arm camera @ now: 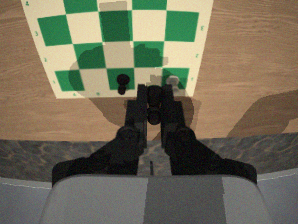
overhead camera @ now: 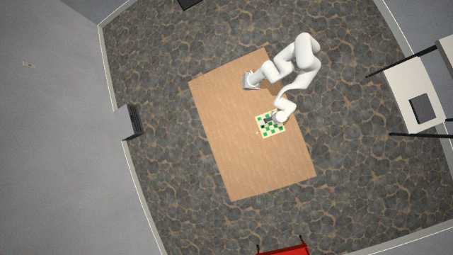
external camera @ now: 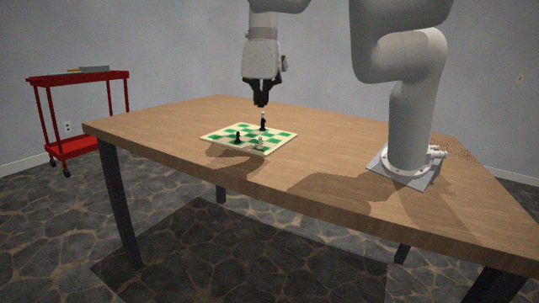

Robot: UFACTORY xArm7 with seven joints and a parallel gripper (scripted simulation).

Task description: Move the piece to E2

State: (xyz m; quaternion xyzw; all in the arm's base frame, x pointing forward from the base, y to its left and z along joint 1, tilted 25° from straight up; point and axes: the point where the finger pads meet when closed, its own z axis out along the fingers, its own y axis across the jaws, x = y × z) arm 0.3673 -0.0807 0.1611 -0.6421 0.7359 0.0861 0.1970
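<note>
My hand is 110 mm above the white pawn, 60 mm to the right of it and 30 mm past it. Also, from my hand: black piece: 110 mm below, 100 mm to the right, 30 mm ahead; cream chessboard: 120 mm below, 40 mm ahead, 30 mm to the right; white piece: 170 mm to the right, 100 mm below, 60 mm ahead.
</note>
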